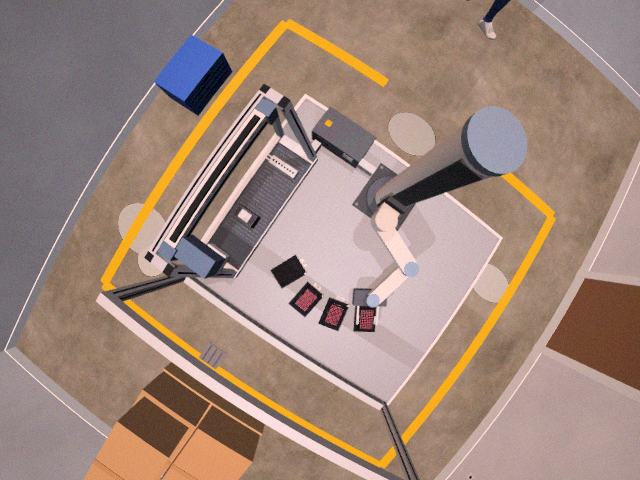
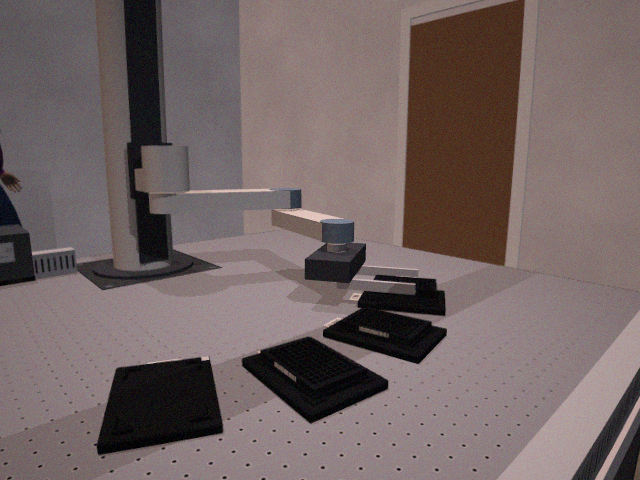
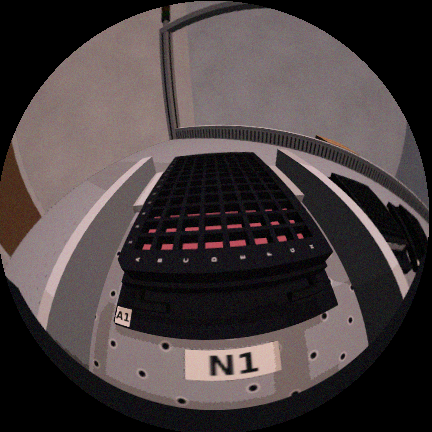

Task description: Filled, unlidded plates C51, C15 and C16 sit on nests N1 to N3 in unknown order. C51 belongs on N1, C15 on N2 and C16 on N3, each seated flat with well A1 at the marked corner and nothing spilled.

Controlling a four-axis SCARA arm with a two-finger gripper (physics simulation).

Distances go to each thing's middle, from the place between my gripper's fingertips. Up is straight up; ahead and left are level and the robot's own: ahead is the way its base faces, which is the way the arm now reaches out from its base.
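Nest N1 (image 2: 399, 303) is 2 cm behind my hand, 1 cm to the right of it and 4 cm below it. Plate C51 (image 2: 425, 287) is 1 cm below my hand, 1 cm to the right of it and 2 cm behind it. Relative to my hand, plate C16 (image 2: 389, 327) is 6 cm ahead, 17 cm to the right and 3 cm below; the out nest (image 2: 427, 344) is 6 cm ahead of my hand, 18 cm to the right of it and 4 cm below it.
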